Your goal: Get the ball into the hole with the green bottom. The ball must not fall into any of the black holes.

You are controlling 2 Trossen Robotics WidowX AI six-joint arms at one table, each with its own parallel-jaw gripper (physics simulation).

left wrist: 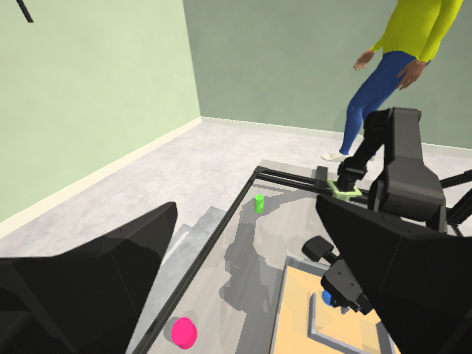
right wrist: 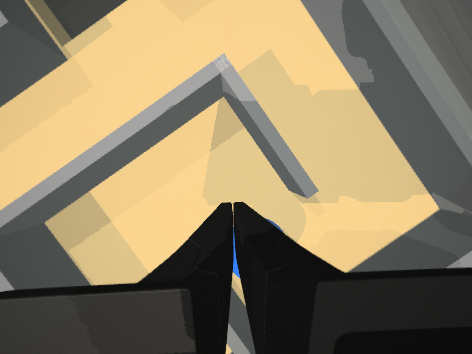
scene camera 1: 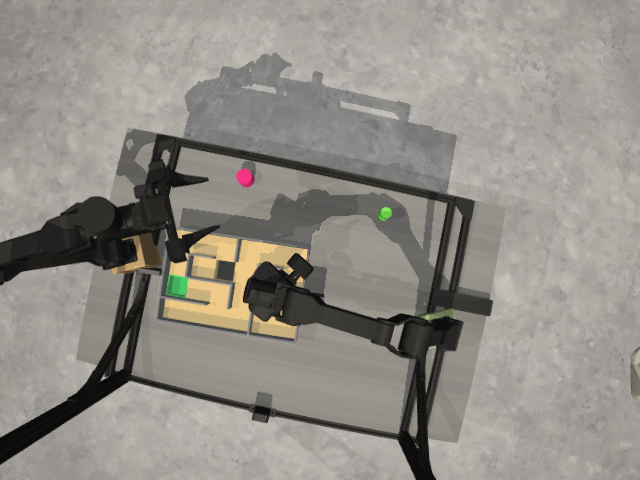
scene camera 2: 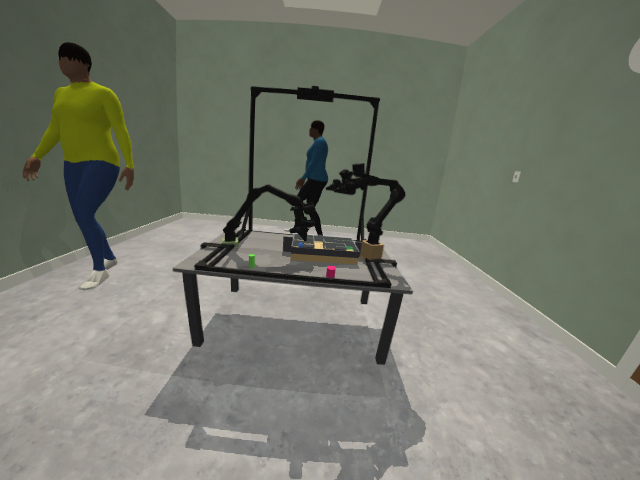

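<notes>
A tan maze board (scene camera 1: 201,326) (scene camera 2: 324,253) (left wrist: 281,300) with grey walls lies on the table. Its green-bottomed hole (scene camera 1: 177,285) (scene camera 2: 349,249) is at the left in scene camera 1; a black hole (scene camera 1: 225,270) is to its right. The blue ball (scene camera 2: 300,244) (left wrist: 327,297) (right wrist: 274,223) is on the board under my right gripper, mostly hidden behind the fingers in the right wrist view. My right gripper (scene camera 2: 303,236) (right wrist: 232,212) is shut with nothing between its fingers, pointing down above the board. My left gripper (scene camera 1: 213,202) (scene camera 2: 329,188) (left wrist: 246,204) is open, empty and high above the board's other end.
A pink cylinder (scene camera 1: 245,177) (scene camera 2: 330,271) (left wrist: 184,332) and a green cylinder (scene camera 1: 385,212) (scene camera 2: 251,260) (left wrist: 259,203) stand on the table beside the board. A black frame (scene camera 1: 310,168) (scene camera 2: 289,279) runs along the table's edges. Two people stand on the floor around the table.
</notes>
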